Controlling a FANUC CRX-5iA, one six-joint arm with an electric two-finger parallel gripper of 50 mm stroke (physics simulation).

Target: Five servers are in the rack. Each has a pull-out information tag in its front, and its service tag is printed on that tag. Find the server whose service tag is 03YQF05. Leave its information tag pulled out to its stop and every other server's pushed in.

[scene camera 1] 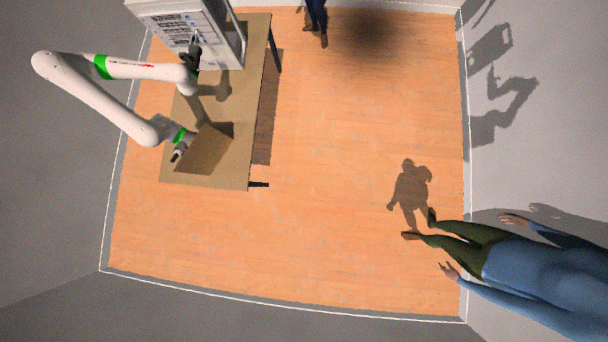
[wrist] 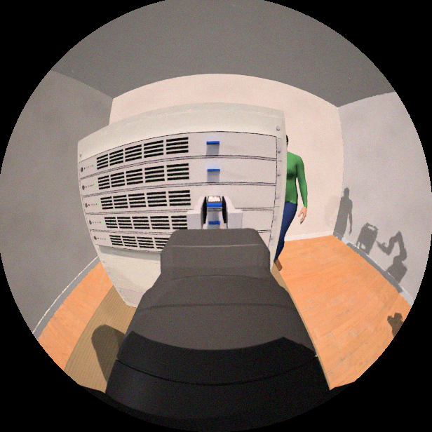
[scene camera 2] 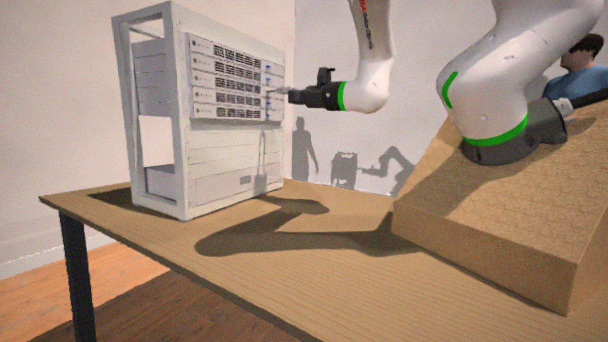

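Pixels of known places: gripper, fingertip midpoint: (scene camera 1: 195, 36) (scene camera 2: 279, 90); arm's base at its link origin: (scene camera 1: 191, 142) (scene camera 2: 498, 141).
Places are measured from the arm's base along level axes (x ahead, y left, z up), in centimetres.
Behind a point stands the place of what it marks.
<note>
The white rack (scene camera 1: 227, 57) @[x 75.5, y -2.4, z -12.1 cm] (scene camera 2: 178, 130) @[x 73.0, y 40.9, z -0.2 cm] (wrist: 200, 118) holds five servers stacked in its upper part. My gripper (scene camera 1: 196, 36) @[x 67.8, y 4.2, z 14.5 cm] (scene camera 2: 280, 90) @[x 67.8, y 4.2, z 14.5 cm] (wrist: 214, 204) is shut on the third server's information tag (wrist: 214, 199), which stands out from the front; part of its printed face shows, too small to read. The top server's tag (scene camera 2: 268, 67) @[x 72.8, y 4.7, z 23.0 cm] (wrist: 213, 143), the second's tag (scene camera 2: 268, 79) @[x 72.8, y 4.8, z 18.7 cm] (wrist: 213, 170) and the fourth's tag (scene camera 2: 268, 103) @[x 72.5, y 5.0, z 9.9 cm] (wrist: 214, 223) show blue edges close to the front. The bottom server's tag (scene camera 2: 267, 115) @[x 73.6, y 4.4, z 5.3 cm] looks in too; my gripper hides it in the wrist view.
The rack stands on a wooden table (scene camera 1: 240, 100) @[x 47.3, y -12.7, z -27.6 cm] (scene camera 2: 310, 290) @[x 25.1, y 43.7, z -27.6 cm]. The arm's base sits on a slanted wooden block (scene camera 1: 205, 152) @[x -4.8, y -6.9, z -6.5 cm] (scene camera 2: 480, 240) @[x 0.5, y 16.2, z -20.1 cm]. A person in blue (scene camera 1: 520, 260) (scene camera 2: 582, 77) stands across the room; a person in green (wrist: 296, 175) is behind the rack's right side.
</note>
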